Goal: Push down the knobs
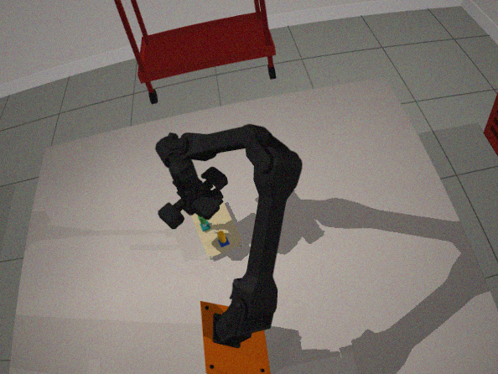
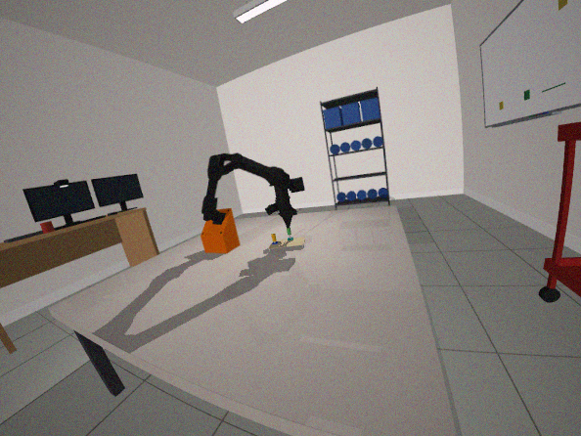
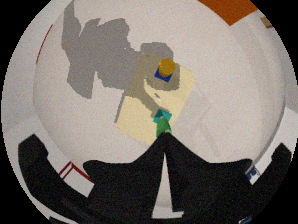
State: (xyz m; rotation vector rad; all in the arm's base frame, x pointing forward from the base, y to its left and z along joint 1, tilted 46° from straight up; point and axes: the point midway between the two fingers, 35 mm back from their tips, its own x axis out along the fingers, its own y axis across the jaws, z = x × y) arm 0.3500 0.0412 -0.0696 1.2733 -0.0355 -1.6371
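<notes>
My gripper tip is 1 cm above the green knob. The rest, counted from my gripper tip: orange knob 5 cm to the right, 5 cm behind, 3 cm below.
</notes>
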